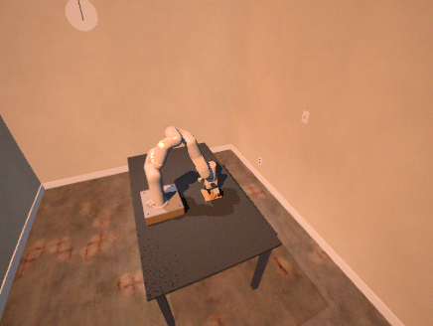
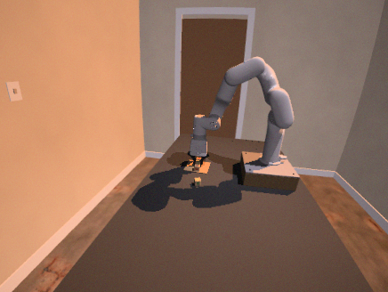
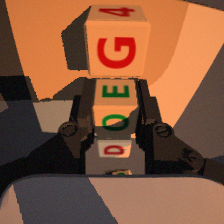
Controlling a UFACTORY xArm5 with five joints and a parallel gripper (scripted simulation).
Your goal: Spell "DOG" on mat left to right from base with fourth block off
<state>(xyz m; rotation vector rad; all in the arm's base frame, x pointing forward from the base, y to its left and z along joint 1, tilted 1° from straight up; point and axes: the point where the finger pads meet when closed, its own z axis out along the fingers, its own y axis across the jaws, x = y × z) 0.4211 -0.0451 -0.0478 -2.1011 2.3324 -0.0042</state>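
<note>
Right now the orange mat is 3 cm below my hand.
</note>
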